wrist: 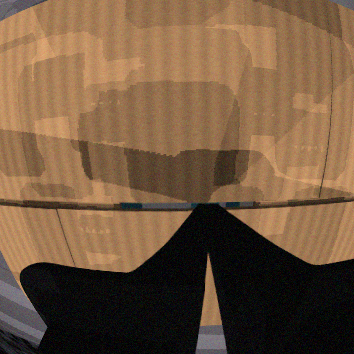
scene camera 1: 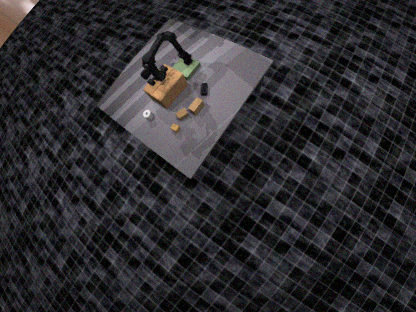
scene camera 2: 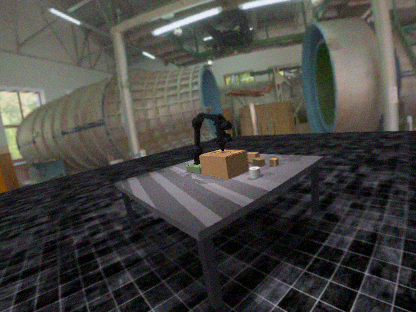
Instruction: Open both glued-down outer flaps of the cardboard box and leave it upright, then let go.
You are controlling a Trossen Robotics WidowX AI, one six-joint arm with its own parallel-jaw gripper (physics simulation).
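Frame: origin at the arm's base, x ahead, y left, z up, level; metres.
Seen in the pictures: gripper, fingertip midpoint: [wrist: 206, 212] [scene camera 1: 161, 81] [scene camera 2: 222, 151]; arm's base, origin of the base link: [scene camera 1: 188, 61] [scene camera 2: 198, 163].
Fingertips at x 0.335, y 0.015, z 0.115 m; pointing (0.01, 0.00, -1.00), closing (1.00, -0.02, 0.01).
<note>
Offsets run from my fingertips to a thing's top centre. "spot": to the spot under its first point. Level surfaces: height alone.
The cardboard box {dx -0.008, dy -0.002, dz -0.009 m} [scene camera 1: 173, 94] [scene camera 2: 214, 166] stands upright on the table. Its two outer flaps lie flat and closed, the far flap {spot: dx -0.017, dy +0.067, dz -0.010 m} [wrist: 165, 55] and the near flap {spot: dx -0.057, dy -0.011, dz -0.010 m} [wrist: 95, 220] meeting at a narrow seam in the wrist view. A thin strip of blue and white shows in the gap. My gripper [scene camera 1: 161, 80] [scene camera 2: 223, 150] [wrist: 206, 212] is shut and empty, pointing down over the box top. In the wrist view its tips overlap the middle of the seam; whether they touch or enter the gap cannot be told.
A green slab [scene camera 1: 193, 68] [scene camera 2: 193, 169] lies by the arm's base, beside the box. A white roll {dx +0.285, dy +0.003, dz -0.105 m} [scene camera 2: 254, 173] stands near one box corner. Small brown blocks {dx -0.010, dy +0.338, dz -0.086 m} [scene camera 1: 196, 105] {dx +0.109, dy +0.271, dz -0.116 m} [scene camera 1: 181, 114] {dx +0.240, dy +0.299, dz -0.116 m} [scene camera 1: 175, 127] and a black object {dx -0.190, dy +0.283, dz -0.133 m} [scene camera 1: 204, 90] lie on the table {dz -0.166 m} [scene camera 1: 230, 85].
</note>
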